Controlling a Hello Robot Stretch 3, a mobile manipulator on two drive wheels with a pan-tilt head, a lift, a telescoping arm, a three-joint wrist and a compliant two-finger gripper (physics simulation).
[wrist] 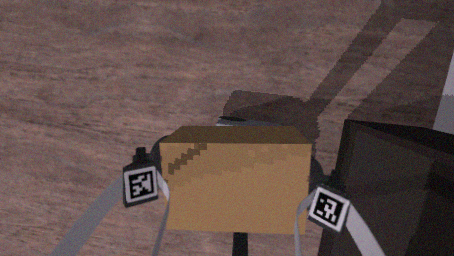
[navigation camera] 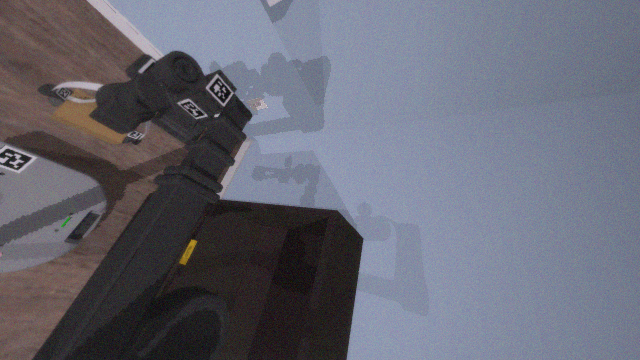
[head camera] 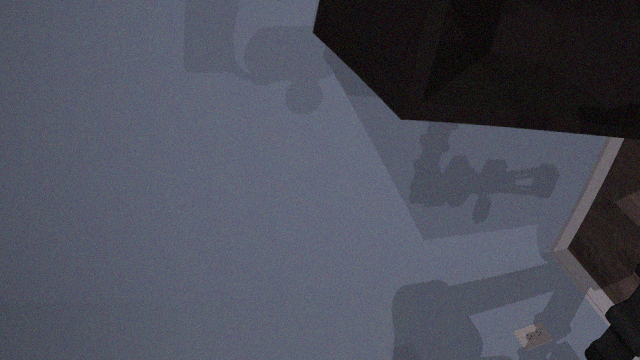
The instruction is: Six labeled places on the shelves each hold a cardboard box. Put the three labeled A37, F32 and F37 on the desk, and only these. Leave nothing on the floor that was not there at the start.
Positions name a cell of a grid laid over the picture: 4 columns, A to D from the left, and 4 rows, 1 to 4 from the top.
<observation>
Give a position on a dark shelf unit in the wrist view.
D3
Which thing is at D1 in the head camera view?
A dark shelf unit.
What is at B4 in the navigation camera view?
A dark shelf unit.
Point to my gripper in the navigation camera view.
A2
</observation>
